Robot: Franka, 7 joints.
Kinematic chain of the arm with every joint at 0, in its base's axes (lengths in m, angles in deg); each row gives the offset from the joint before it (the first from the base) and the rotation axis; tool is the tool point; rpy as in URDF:
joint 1: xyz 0 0 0.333 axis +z
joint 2: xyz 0 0 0 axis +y
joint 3: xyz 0 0 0.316 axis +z
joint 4: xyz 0.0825 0 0 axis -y
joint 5: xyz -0.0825 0 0.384 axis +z
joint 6: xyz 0 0 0 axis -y
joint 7: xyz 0.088 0 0 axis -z
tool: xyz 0 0 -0.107 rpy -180 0 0
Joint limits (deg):
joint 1: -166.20..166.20
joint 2: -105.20..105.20
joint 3: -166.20..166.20
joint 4: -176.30..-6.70
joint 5: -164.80..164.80
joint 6: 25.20..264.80
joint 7: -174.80..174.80
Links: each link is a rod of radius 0.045 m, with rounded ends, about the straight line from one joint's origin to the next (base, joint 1, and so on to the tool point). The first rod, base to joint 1, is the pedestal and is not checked.
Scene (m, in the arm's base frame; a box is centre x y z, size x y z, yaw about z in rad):
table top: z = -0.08
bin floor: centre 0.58 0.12 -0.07 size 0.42 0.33 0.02 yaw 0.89
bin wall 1: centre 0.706 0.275 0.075 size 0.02 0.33 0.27 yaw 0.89
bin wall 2: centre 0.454 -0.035 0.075 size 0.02 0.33 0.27 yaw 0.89
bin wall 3: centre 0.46 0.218 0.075 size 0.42 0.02 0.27 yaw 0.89
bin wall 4: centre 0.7 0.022 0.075 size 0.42 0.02 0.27 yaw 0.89
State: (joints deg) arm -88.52 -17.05 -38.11 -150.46 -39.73 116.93 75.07
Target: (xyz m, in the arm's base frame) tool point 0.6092 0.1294 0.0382
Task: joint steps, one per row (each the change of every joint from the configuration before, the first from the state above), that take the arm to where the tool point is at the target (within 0.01 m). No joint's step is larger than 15 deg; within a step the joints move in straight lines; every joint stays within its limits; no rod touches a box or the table.
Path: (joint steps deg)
1: 13.28 5.30 10.12 6.45 0.09 3.11 0.00
2: 13.28 5.30 10.12 6.46 0.09 3.11 0.00
3: 13.27 5.30 10.12 6.45 0.09 3.11 0.00
4: 13.28 5.29 10.12 6.45 0.10 3.11 0.00
5: 13.28 5.30 10.13 6.45 0.09 3.11 0.00
6: 13.28 5.30 10.12 6.46 0.09 3.11 0.00
7: 0.39 13.60 -0.94 4.18 -0.14 2.16 0.00
8: 0.40 13.60 -0.94 4.18 -0.15 2.16 0.00
9: 0.40 13.60 -0.94 4.19 -0.14 2.16 0.00

